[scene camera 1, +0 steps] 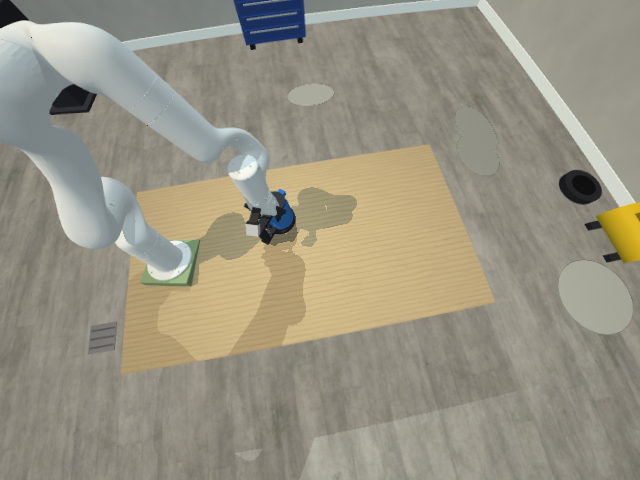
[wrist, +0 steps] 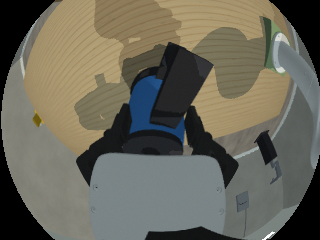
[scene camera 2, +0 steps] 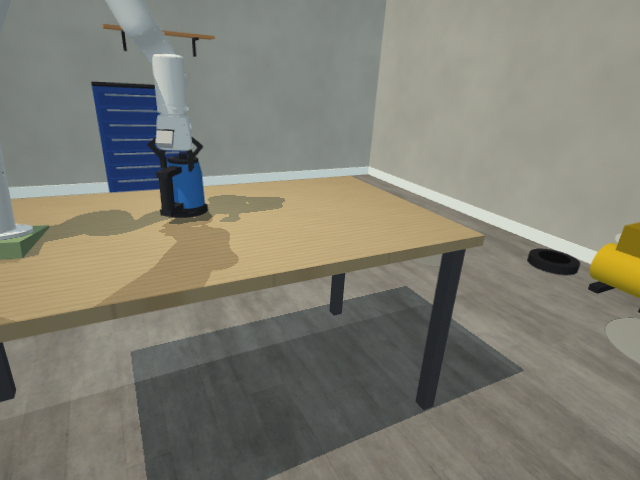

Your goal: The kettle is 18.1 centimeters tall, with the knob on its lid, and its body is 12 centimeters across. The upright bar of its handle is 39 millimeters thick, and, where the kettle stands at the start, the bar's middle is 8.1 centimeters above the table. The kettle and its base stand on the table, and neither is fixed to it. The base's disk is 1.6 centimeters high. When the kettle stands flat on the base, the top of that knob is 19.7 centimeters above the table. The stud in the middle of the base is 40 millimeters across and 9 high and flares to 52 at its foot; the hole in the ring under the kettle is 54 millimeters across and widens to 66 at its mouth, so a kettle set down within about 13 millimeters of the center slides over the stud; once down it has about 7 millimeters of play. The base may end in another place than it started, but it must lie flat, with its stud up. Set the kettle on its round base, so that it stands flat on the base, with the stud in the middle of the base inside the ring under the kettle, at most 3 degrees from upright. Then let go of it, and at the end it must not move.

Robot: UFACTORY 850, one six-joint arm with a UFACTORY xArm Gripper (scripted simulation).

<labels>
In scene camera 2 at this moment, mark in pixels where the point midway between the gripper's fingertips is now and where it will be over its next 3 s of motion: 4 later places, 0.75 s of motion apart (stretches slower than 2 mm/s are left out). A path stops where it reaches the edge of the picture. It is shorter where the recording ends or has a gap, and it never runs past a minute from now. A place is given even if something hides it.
The gripper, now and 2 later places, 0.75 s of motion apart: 177, 170; 175, 144; 173, 117
</labels>
